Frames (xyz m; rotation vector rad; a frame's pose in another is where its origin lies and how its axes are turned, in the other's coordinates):
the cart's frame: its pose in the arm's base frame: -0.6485 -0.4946 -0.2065 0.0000 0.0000 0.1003
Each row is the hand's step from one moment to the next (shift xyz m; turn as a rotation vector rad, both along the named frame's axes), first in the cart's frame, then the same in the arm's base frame.
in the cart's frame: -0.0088 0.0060 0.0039 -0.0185 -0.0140 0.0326
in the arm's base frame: -0.0094 0.0051 0.0039 -0.0170 -0.0158 0.0326
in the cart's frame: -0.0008 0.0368 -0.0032 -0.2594 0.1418 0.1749
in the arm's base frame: -0.0045 0.0365 -0.0032 -0.2723 0.1151 0.1749
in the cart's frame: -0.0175 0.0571 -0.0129 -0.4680 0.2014 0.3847
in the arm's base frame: -0.0231 0.0551 -0.0129 -0.4858 0.1535 0.3847
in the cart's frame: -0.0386 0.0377 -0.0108 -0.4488 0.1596 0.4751
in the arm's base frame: -0.0422 0.0336 -0.0108 -0.4625 0.1139 0.4751
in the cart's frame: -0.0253 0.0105 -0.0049 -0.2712 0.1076 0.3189
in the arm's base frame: -0.0262 0.0079 -0.0049 -0.2806 0.0799 0.3189
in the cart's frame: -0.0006 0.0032 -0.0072 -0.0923 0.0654 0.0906
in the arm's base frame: -0.0009 0.0031 -0.0072 -0.0984 0.0558 0.0906
